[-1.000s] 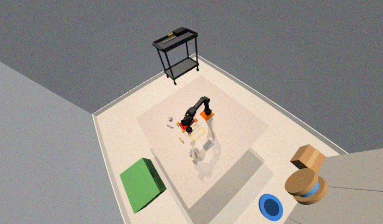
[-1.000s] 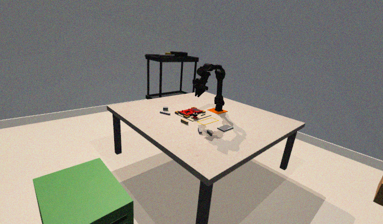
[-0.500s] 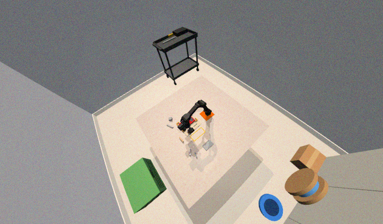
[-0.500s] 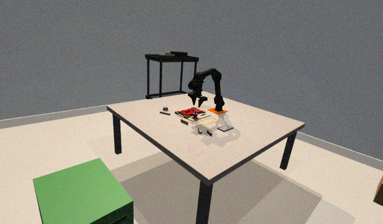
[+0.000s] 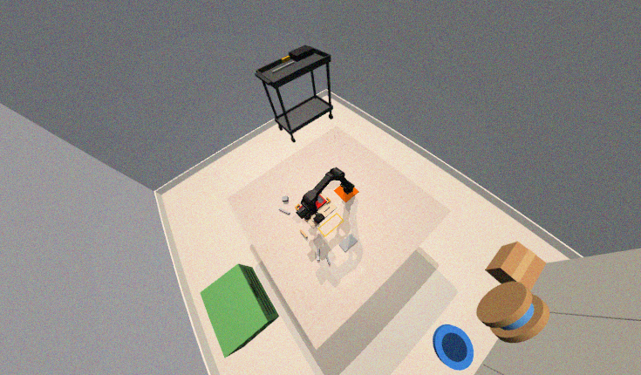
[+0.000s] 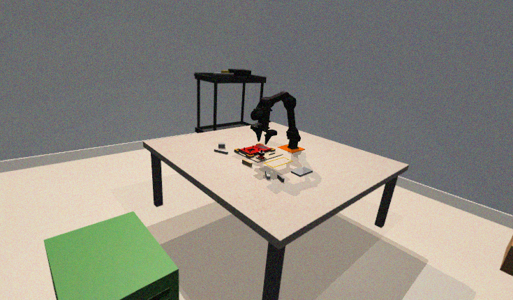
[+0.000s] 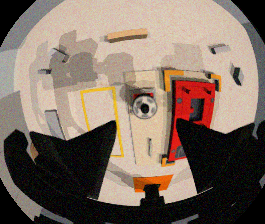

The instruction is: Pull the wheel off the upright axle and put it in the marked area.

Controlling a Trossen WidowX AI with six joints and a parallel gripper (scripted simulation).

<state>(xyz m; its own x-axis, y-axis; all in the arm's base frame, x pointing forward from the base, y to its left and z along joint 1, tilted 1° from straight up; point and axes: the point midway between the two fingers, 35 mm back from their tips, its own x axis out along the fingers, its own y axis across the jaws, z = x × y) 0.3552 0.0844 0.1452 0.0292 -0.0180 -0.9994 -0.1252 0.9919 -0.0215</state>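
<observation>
Now: the upright axle 8 cm below my gripper tip.
</observation>
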